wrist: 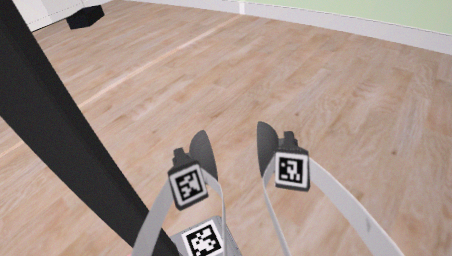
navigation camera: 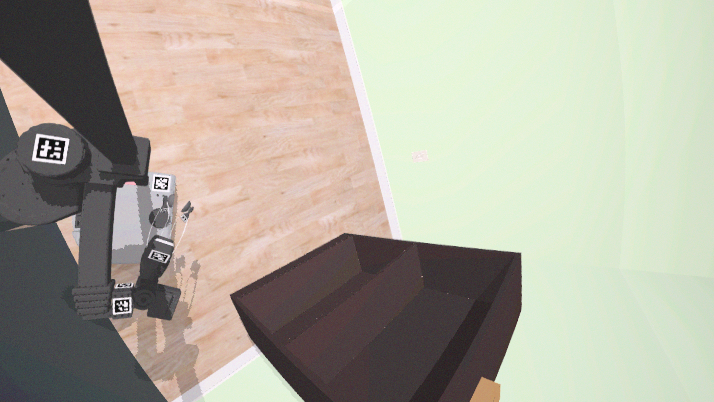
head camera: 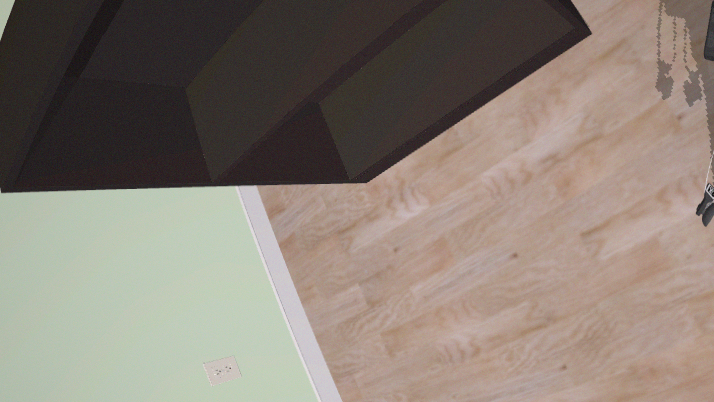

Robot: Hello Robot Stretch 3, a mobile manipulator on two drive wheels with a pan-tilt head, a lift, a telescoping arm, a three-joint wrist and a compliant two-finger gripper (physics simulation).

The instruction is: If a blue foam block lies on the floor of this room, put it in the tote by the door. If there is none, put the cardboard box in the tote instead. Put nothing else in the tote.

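Frame: origin at the robot's base, x right, y ahead, z up, level; metres.
Seen in the pictures: gripper, fingertip midpoint: (wrist: 233, 145) (navigation camera: 181, 198); robot's base, origin of the base link: (navigation camera: 158, 216).
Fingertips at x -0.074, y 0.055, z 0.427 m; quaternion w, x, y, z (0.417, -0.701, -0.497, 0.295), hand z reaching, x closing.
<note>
Offsets run from my fingertips to a thing's top centre. "spot": to the spot under its first point. Level surfaces: height alone.
My gripper (wrist: 233, 145) (navigation camera: 177, 205) is open, with bare floor showing between its fingertips in the wrist view; one fingertip shows at the right edge of the head view. A small tan box {spot: dx +0.456, dy +0.574, dz +0.659 m} (navigation camera: 486, 391), perhaps the cardboard box, shows in part at the bottom edge of the navigation view, against the dark shelf unit and far from the gripper. A black box-like object (wrist: 86, 17) stands on the floor far off at the top left of the wrist view; I cannot tell whether it is the tote. No blue foam block shows in these views.
The dark shelf unit (head camera: 480, 107) (navigation camera: 510, 295) stands by the green wall (head camera: 125, 280) (navigation camera: 500, 125). A white baseboard (head camera: 280, 280) (navigation camera: 367, 120) (wrist: 325, 24) edges the wood floor {dz -0.427 m} (head camera: 500, 300) (navigation camera: 250, 125) (wrist: 350, 100). A wall outlet {dx -0.392, dy +1.273, dz +0.030 m} (head camera: 222, 370) (navigation camera: 420, 156) is on the wall.
</note>
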